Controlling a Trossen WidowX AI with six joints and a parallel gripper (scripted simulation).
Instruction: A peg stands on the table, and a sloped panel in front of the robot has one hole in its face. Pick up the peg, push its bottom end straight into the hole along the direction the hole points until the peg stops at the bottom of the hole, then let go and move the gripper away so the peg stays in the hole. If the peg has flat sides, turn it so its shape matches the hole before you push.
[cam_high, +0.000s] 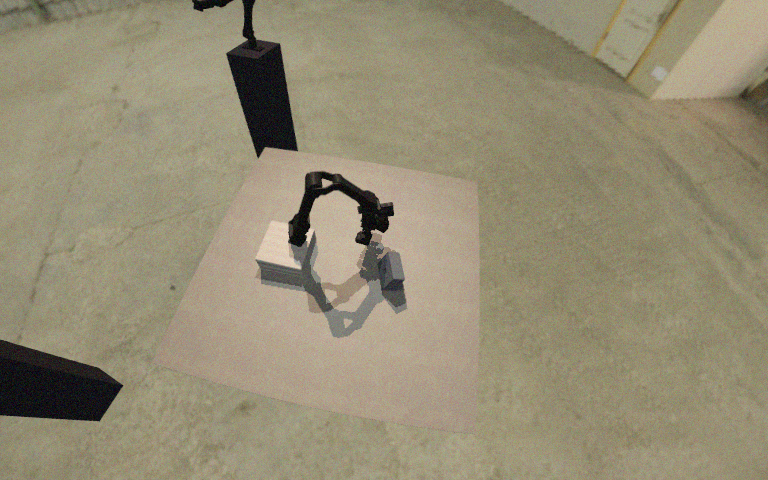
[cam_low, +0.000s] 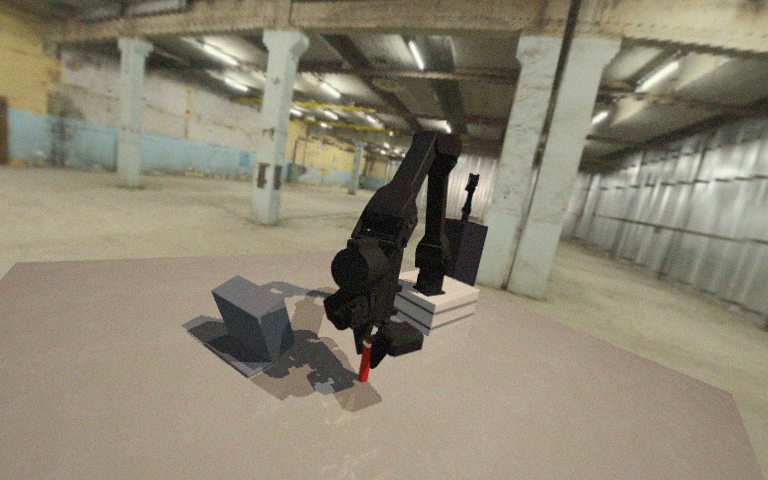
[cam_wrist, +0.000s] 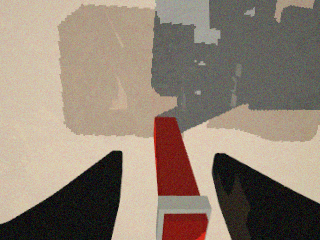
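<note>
Now: gripper tip 16 cm short of the grey sloped panel, 14 cm to the left of it and 2 cm below it. Also, from my gripper tip: red square peg (2 cm above).
</note>
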